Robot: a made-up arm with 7 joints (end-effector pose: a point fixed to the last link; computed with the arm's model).
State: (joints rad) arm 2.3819 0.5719 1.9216 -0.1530 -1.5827 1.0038 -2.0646
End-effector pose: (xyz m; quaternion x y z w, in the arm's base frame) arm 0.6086 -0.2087 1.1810 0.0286 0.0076 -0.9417 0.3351
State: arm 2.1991 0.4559 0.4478 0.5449 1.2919 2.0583 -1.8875
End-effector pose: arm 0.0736 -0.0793 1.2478 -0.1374 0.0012 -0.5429 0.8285
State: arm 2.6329 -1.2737 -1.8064 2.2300 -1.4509 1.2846 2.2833
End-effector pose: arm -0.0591 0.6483 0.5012 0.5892 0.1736 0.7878 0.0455
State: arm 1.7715 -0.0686 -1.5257 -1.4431 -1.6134 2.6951 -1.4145
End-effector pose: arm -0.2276 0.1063 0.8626 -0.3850 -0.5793 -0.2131 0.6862
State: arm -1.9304 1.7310 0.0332 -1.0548 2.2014 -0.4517 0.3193
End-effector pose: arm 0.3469 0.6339 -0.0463 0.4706 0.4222 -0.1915 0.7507
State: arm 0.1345 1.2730 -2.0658 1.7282 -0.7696 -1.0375 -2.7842
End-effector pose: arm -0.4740 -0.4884 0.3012 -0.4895 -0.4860 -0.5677 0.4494
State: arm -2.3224 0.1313 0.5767 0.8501 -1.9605 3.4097 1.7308
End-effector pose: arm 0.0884 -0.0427 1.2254 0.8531 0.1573 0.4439 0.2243
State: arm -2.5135 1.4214 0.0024 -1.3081 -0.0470 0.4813 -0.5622
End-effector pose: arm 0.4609 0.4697 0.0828 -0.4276 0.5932 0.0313 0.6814
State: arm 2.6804 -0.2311 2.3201 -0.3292 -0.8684 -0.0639 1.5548
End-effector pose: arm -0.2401 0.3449 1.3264 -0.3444 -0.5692 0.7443 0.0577
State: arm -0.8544 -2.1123 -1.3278 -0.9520 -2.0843 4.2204 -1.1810
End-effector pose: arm 0.5185 -0.2242 0.1698 0.4924 -0.6585 -0.3235 0.4684
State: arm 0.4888 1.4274 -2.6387 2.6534 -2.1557 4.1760 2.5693
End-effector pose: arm -0.1894 -0.3999 0.2383 0.2123 -0.1602 -0.3035 0.9150
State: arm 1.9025 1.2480 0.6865 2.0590 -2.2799 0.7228 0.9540
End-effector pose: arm -0.2709 -0.3634 0.7830 0.0472 -0.0961 -0.9666 0.2330
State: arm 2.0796 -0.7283 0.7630 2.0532 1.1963 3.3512 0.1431
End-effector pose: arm -0.2513 0.2205 0.5819 -0.7111 -0.2120 -0.3335 0.5815
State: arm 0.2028 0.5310 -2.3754 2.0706 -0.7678 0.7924 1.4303
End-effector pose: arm -0.4069 -0.5349 0.6275 0.0223 -0.9966 -0.0305 0.0729
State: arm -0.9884 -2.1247 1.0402 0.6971 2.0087 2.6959 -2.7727
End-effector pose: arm 0.4643 -0.3085 0.0003 -0.9027 0.3603 0.1671 0.1654
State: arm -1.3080 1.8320 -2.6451 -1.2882 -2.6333 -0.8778 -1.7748
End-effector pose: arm -0.1202 0.5796 0.7236 0.6881 0.4989 -0.1903 0.4914
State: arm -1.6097 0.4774 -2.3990 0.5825 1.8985 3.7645 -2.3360
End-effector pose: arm -0.3271 0.4089 1.0326 0.8857 0.3128 0.3352 0.0732
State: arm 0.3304 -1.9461 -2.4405 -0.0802 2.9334 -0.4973 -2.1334
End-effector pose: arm 0.8582 0.1150 -0.0788 -0.2563 -0.8247 0.0843 0.4970
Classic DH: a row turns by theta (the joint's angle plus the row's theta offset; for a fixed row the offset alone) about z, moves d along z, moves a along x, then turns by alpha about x. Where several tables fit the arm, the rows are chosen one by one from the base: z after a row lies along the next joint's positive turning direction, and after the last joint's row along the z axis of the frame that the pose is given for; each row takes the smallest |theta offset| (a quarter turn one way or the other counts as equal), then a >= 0, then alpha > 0; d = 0 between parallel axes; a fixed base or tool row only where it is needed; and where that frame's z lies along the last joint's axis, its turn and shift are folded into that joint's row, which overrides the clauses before.
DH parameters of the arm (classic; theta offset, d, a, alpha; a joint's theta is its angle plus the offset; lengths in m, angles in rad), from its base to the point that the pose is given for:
joint 1: 0 0.4362 0 1.5708
joint 2: 0 0.0669 0 -1.5708
joint 3: 0 0.5204 0.0317 -1.5708
joint 4: 0 0.0662 -0.0149 1.5708
joint 5: 0 0.3746 0 1.5708
joint 6: 1.5708 0.1094 0.1103 1.5708
joint 7: 0 0.015 0 0

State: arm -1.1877 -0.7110 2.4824 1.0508 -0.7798 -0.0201 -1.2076
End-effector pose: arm 0.3040 -0.2070 1.2687 0.5010 0.7351 0.4444 0.1052
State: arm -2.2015 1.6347 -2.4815 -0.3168 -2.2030 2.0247 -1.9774
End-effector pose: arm 0.3611 0.7802 0.6043 -0.4714 0.4313 0.2829 0.7153
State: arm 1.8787 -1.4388 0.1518 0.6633 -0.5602 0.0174 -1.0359
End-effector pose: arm -0.2393 0.9417 0.2791 0.0055 0.9516 -0.1337 0.2768
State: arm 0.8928 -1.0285 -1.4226 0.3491 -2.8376 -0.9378 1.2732
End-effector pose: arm 0.6398 0.6492 0.8116 -0.6192 -0.3691 0.5992 0.3482
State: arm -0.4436 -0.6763 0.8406 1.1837 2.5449 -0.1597 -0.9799
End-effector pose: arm 0.6988 0.1228 0.8486 -0.0227 -0.0596 -0.3160 0.9466
